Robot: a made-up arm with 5 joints.
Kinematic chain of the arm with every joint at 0, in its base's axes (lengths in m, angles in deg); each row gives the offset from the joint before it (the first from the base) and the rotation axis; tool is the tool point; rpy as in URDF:
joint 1: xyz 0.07 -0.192 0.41 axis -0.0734 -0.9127 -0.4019
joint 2: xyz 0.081 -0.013 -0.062 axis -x
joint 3: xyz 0 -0.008 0.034 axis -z
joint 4: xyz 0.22 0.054 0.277 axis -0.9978 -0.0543 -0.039
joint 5: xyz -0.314 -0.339 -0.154 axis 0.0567 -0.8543 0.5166
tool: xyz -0.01 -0.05 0.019 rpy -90 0 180
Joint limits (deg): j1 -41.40..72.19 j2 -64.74..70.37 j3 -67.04..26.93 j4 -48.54..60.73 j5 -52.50..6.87
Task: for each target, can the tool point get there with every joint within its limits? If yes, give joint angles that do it. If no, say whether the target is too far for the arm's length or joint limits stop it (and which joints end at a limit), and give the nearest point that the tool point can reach.
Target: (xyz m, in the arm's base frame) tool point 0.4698 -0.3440 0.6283
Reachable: yes | joints -16.63 19.94 -56.19 17.05 -34.74
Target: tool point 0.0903 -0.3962 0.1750
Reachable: yes | joints -32.73 -35.68 -26.86 -30.97 -43.30
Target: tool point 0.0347 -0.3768 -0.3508
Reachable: no: joint limits stop it (at a limit: joint 1, joint 2, joint 5) | nearest point 0.1338 -0.4030 0.0109 | short by 0.376 m
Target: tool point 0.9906 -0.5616 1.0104
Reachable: no: too far | nearest point 0.5561 -0.4042 0.7206 | short by 0.546 m
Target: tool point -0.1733 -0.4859 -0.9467
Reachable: no: too far | nearest point 0.1237 -0.4467 0.0131 | short by 1.006 m
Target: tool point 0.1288 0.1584 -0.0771
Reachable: no: joint limits stop it (at a limit: joint 1, joint 2, joint 3, joint 5) | nearest point 0.0932 -0.1990 0.1007 | short by 0.401 m
